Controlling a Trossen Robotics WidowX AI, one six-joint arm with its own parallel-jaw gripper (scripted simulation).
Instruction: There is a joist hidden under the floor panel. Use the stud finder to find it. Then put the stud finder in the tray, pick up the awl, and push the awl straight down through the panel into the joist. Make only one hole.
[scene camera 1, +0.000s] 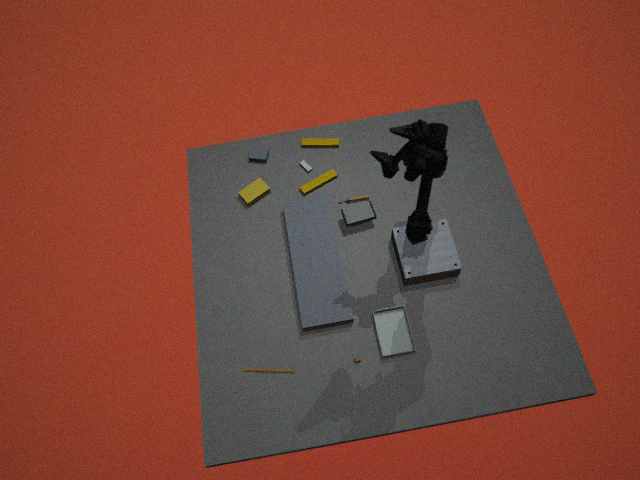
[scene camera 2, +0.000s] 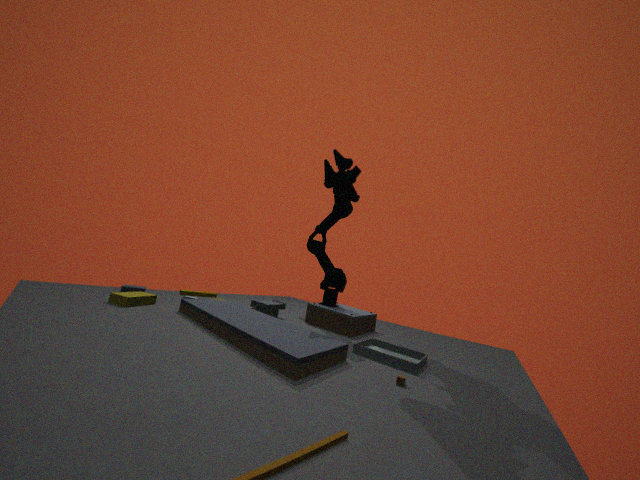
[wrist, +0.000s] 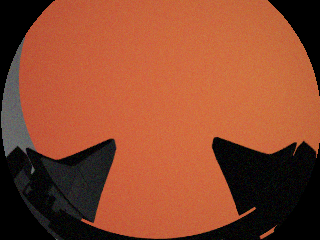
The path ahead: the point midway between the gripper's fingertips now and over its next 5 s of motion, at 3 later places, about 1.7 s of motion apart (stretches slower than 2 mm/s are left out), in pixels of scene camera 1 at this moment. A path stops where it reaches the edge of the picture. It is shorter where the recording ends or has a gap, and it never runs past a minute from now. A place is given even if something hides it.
My gripper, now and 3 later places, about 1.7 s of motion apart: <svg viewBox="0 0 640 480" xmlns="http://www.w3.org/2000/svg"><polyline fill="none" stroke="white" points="380,141 337,202 358,211 357,205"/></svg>
